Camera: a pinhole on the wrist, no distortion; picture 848 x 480 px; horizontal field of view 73.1 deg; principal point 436.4 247.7 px. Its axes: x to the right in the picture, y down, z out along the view. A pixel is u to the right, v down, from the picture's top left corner.
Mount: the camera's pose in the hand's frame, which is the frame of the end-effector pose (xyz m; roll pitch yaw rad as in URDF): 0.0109 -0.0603 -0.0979 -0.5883 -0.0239 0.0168
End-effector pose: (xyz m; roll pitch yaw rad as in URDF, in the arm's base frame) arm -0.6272 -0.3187 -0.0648 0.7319 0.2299 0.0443
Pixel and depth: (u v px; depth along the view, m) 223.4 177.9 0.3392
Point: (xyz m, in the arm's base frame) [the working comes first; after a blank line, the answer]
In the camera's frame: -0.1263 -0.0414 0.3392

-0.6975 -0.3904 0.1710
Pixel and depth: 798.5 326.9 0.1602
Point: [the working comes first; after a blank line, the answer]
In the camera's frame: 0.1014 0.0222 0.1602

-0.5117 -0.2943 -0.0392
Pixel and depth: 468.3 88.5 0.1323
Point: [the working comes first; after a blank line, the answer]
In the camera's frame: 0.0074 -0.0368 0.1323

-0.6087 -0.3528 -0.0557
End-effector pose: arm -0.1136 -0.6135 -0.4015 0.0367 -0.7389 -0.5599
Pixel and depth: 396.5 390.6 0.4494
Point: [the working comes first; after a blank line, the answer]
In the camera's frame: -0.0314 0.1123 0.4494

-0.1165 -0.2885 -0.2593
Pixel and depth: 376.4 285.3 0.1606
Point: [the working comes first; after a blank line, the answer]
In the camera's frame: -0.0168 0.0106 0.1606

-0.1186 -0.5677 -0.3859
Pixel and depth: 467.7 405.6 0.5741
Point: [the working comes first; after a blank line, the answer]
In the camera's frame: 0.0314 0.1585 0.5741

-0.0710 -0.1923 -0.1578
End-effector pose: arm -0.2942 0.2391 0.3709 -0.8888 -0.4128 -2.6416
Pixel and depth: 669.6 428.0 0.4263
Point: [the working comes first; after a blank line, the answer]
In the camera's frame: 0.1738 0.1344 0.4263

-0.3135 -0.1451 0.3407
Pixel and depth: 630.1 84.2 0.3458
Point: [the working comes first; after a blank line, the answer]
In the camera's frame: 0.1171 -0.0989 0.3458

-0.2406 0.0128 0.5246
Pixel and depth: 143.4 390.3 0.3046
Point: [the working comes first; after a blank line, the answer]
In the camera's frame: -0.1560 0.0759 0.3046

-0.1004 0.1265 0.2521
